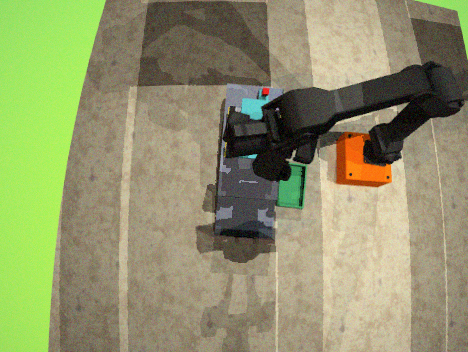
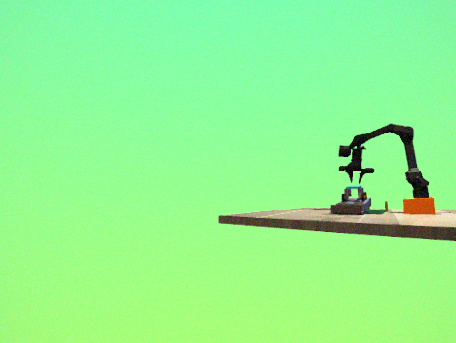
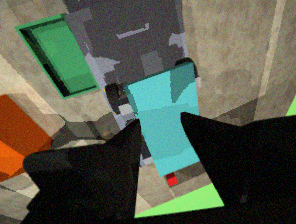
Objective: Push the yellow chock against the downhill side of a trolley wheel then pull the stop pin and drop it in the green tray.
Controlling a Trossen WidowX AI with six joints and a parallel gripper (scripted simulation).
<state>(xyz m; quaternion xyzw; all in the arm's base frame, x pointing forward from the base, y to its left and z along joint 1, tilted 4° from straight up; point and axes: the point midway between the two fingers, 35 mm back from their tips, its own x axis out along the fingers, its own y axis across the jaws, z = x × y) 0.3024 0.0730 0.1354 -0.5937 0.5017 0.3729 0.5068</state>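
Right now the red-headed stop pin is 140 mm to the right of my gripper tip, 40 mm below it and 10 mm ahead of it. The rest, counted from my gripper tip: cyan trolley (60 mm below, 40 mm to the right, 20 mm ahead); then green tray (180 mm below, 110 mm behind, 50 mm to the left); then grey ramp (120 mm below, 30 mm to the right, 20 mm ahead).
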